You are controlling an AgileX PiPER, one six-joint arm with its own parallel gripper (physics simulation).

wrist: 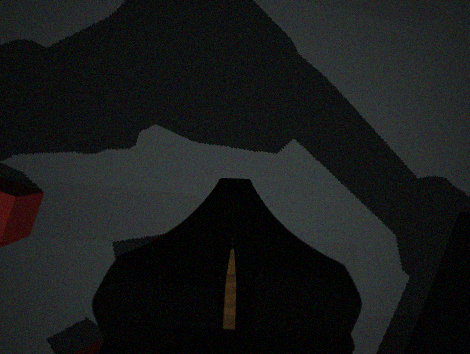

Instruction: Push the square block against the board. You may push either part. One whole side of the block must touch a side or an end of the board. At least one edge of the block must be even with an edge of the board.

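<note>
My gripper [234, 198] is shut, with its dark fingertips together in the middle of the wrist view and nothing held between them. A thin strip of a brown wood-grained piece [229, 305] shows through the narrow slit between the fingers, below the tips. The gripper hides the rest of this piece, and I cannot tell whether it is the square block or the board. Its sides and edges are hidden, so contact and alignment between block and board cannot be seen.
A red block [22, 215] stands at the left edge. Part of another red object [93, 347] shows at the bottom left, beside the gripper's dark body. Large dark shadows cross the grey table [90, 200]. A black shape [445, 300] fills the lower right corner.
</note>
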